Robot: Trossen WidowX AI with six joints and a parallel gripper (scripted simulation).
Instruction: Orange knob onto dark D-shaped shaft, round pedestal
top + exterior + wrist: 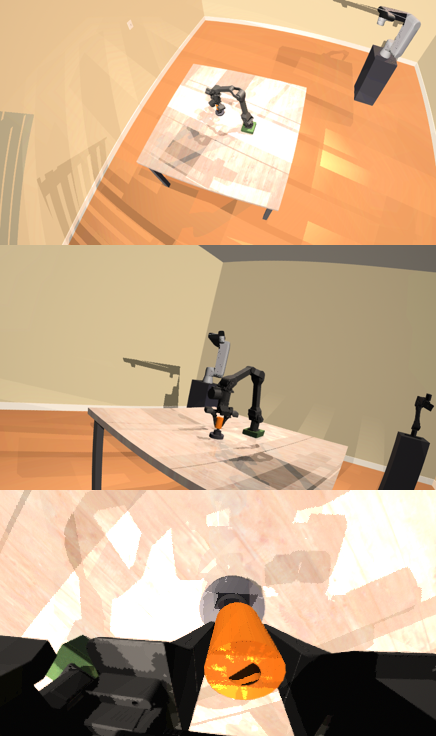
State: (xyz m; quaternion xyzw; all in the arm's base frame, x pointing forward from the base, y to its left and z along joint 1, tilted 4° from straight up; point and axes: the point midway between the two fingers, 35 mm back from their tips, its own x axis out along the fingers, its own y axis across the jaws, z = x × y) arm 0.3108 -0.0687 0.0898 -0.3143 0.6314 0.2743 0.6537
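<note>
My gripper tip is 40 mm above the pedestal. From my gripper tip the other things lie so: orange knob 20 mm above.
</note>
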